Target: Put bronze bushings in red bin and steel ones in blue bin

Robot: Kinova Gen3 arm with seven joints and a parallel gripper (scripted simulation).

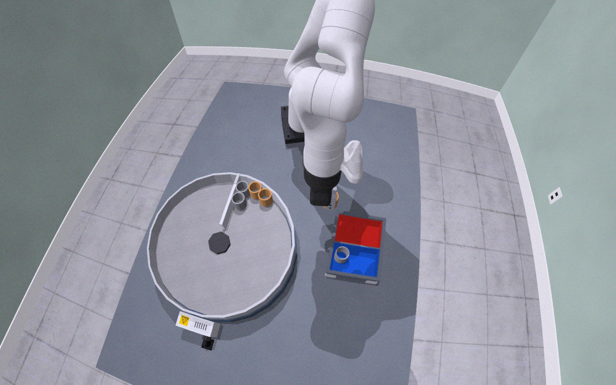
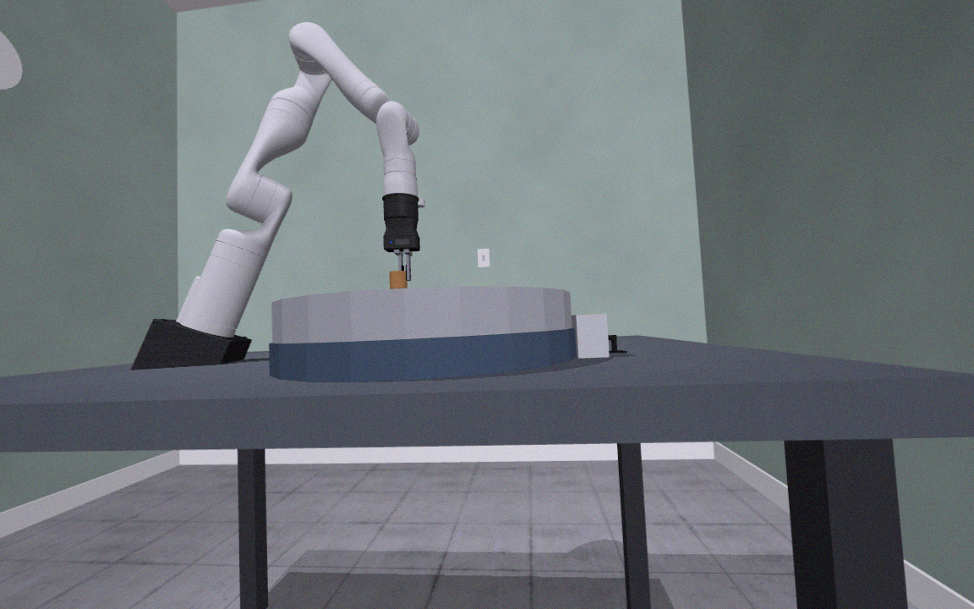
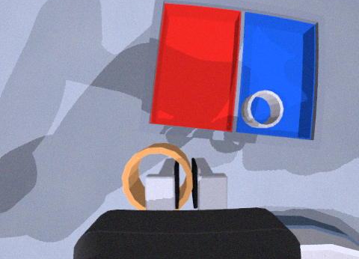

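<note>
My hand is 150 mm above the grey tray, 100 mm to the right of it and 40 mm short of it. Also, from my hand: turntable 270 mm to the right, 150 mm ahead, 120 mm below.
</note>
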